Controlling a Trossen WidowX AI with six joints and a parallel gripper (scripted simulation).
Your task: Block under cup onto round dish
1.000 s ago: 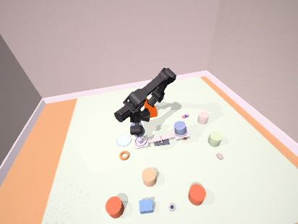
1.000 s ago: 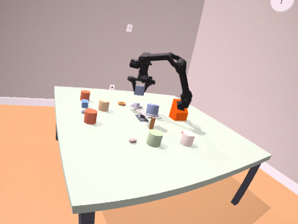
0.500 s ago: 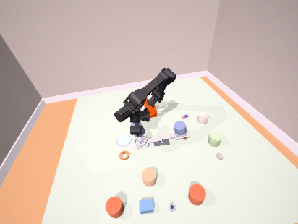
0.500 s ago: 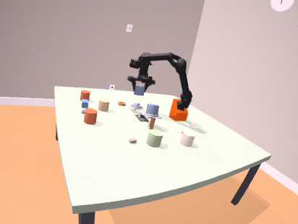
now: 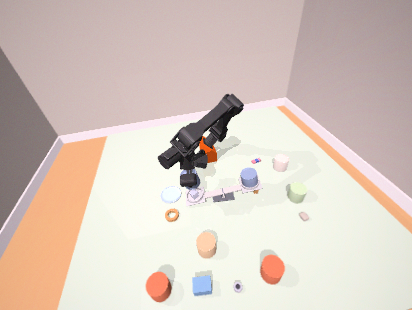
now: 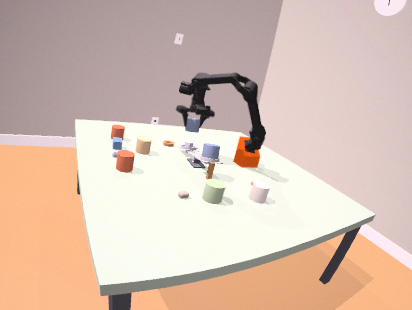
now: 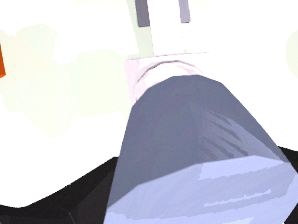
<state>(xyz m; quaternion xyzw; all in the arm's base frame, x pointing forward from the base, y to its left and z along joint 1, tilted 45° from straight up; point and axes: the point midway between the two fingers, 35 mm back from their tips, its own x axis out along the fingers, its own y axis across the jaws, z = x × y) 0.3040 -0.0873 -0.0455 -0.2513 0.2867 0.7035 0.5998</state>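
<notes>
Right now the lavender block is 100 mm below my gripper tip. Round my gripper tip: balance: 140 mm to the left, 100 mm below; round dish: 130 mm below, 110 mm to the right, 40 mm behind; tan cylinder: 240 mm ahead, 100 mm below, 60 mm to the left.
</notes>
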